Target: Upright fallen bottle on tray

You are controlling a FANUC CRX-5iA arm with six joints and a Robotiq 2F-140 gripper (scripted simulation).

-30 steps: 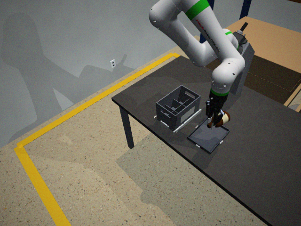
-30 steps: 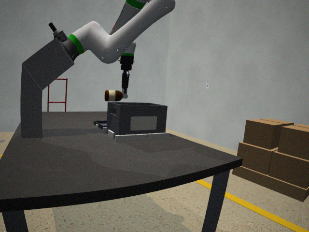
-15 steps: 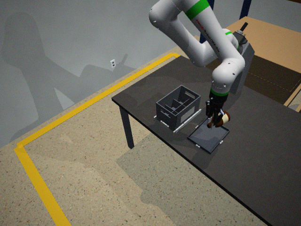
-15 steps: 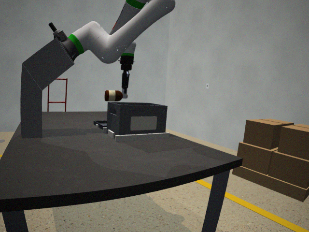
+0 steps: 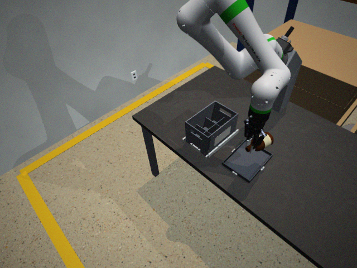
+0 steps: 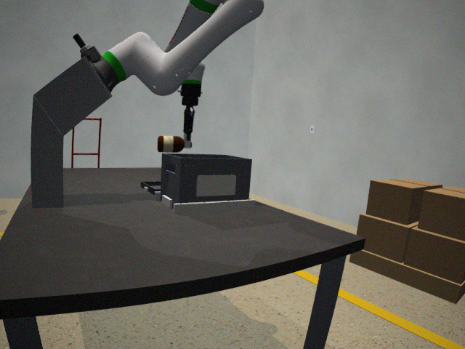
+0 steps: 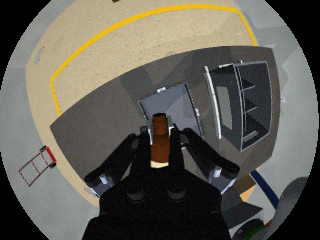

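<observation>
The brown bottle is 5 cm behind my hand and 2 cm below it. Also, from my hand: dark crate (1 cm ahead, 32 cm to the right, 14 cm below); dark tray (6 cm behind, 4 cm to the right, 21 cm below).
</observation>
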